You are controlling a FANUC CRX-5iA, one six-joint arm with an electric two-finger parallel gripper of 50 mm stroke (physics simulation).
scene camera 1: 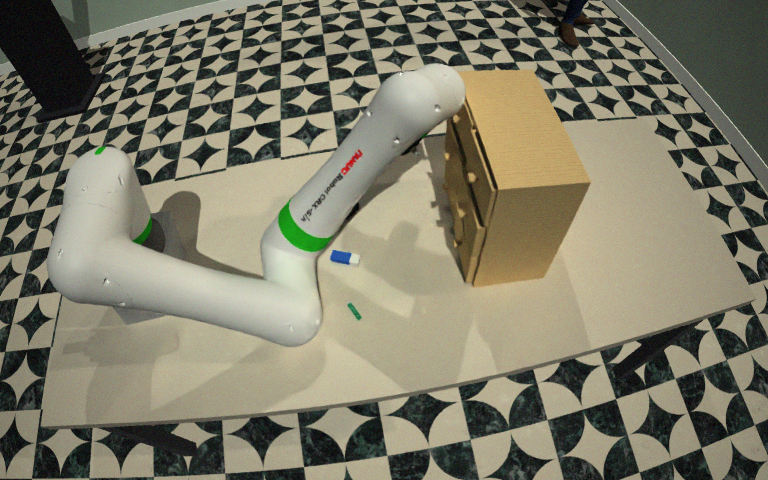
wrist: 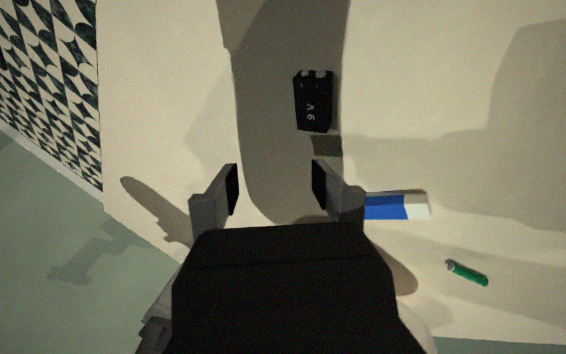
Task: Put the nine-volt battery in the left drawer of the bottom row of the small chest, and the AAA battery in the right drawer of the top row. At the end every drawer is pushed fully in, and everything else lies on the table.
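Frame: origin at the arm's base, x ahead, y left, z up, level; metres.
Seen in the pictures: gripper, fingertip midpoint: (wrist: 275,176).
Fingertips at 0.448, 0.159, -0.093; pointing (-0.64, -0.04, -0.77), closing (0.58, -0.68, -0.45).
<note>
Pixels of each thing's top centre, then the offset from my fingertips to it, as dx, dy, dz. Level surfaces: height alone.
- black nine-volt battery, middle of its top: (wrist: 310,106) (scene camera 1: 348,206) +0.014, +0.010, -0.067
- green AAA battery, middle of its top: (wrist: 467,278) (scene camera 1: 353,309) +0.013, -0.259, -0.074
- small wooden chest, middle of its top: (scene camera 1: 518,119) +0.358, -0.065, +0.252
- white eraser, middle of its top: (wrist: 392,212) (scene camera 1: 345,256) +0.000, -0.127, -0.071
- table, its level: dz -0.084
The black nine-volt battery (wrist: 314,102) lies on the table in the wrist view, beyond the fingertips and nearer the right finger; the arm hides it in the scene view. The green AAA battery (scene camera 1: 353,311) (wrist: 467,273) lies on the table, to the lower right in the wrist view. The small wooden chest (scene camera 1: 526,130) stands on the table with its knobbed drawer fronts facing the robot. Dark gaps show behind some fronts; how far each drawer stands out is hard to tell. My gripper (wrist: 275,176) is open and empty above the table; the arm hides its fingers in the scene view.
A blue and white eraser (scene camera 1: 341,257) (wrist: 385,207) lies on the table (scene camera 1: 634,226) between the two batteries, right of the right finger in the wrist view. The arm (scene camera 1: 339,186) reaches over the table to the chest's front, its end overlapping the chest's far top corner in the scene view.
</note>
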